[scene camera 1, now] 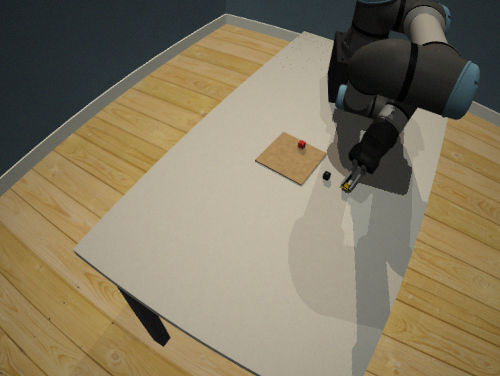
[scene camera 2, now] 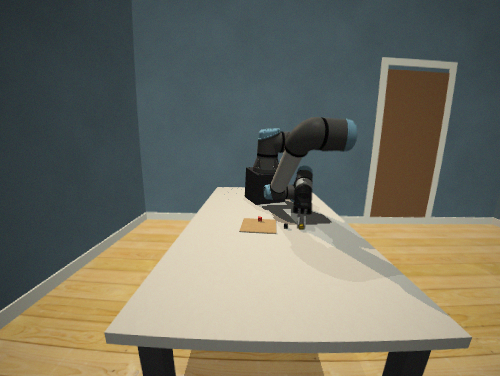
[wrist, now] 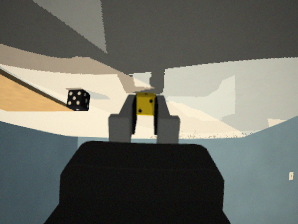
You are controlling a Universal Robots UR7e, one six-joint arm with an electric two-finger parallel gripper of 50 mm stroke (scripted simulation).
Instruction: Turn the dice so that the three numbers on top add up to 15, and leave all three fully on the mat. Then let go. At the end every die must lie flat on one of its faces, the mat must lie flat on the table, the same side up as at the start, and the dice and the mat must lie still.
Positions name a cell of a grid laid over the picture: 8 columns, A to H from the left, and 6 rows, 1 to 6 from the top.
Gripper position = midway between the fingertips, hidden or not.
Observation:
In view: my gripper (scene camera 1: F4) and a brown mat (scene camera 1: E3).
My gripper is seen too in the wrist view (wrist: D3).

